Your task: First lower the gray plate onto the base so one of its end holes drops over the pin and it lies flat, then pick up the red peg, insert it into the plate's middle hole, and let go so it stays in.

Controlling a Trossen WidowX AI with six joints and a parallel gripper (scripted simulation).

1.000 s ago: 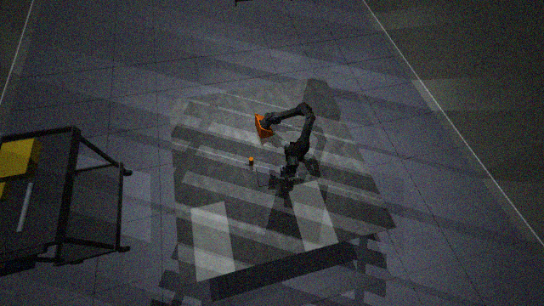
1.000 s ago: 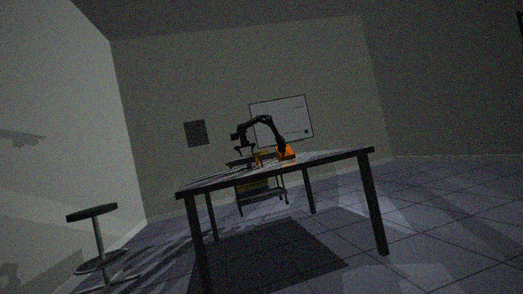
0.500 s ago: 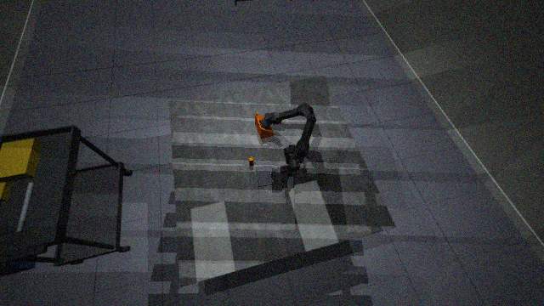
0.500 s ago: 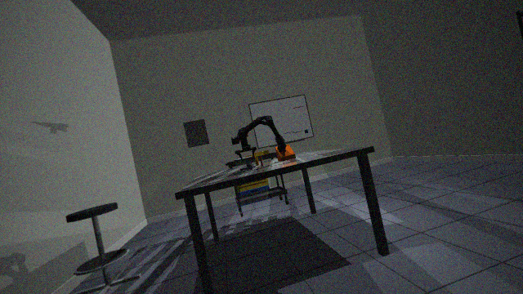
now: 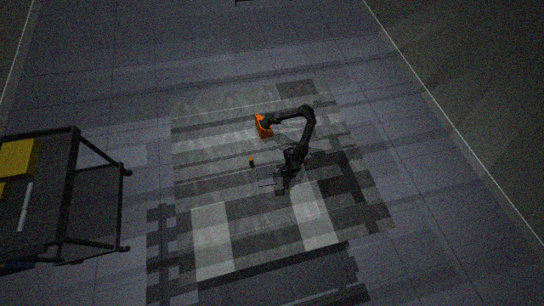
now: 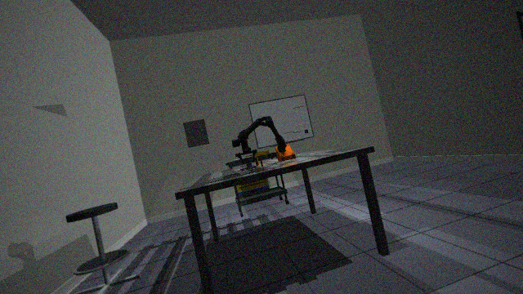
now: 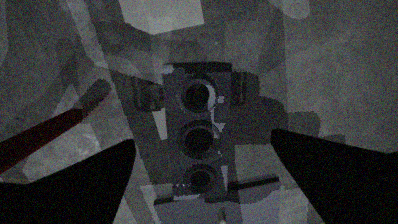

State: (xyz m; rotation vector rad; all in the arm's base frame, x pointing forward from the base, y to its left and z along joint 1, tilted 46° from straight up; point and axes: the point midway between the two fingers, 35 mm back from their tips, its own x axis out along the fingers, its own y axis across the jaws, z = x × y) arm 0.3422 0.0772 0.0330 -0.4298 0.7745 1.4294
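Right now the gray plate is 1 cm below my gripper tip. Round my gripper tip: red peg 11 cm behind, 3 cm to the left, 1 cm below; base 13 cm to the right, 4 cm below, 1 cm behind; orange cylinder 22 cm to the right, 12 cm behind, 1 cm below.
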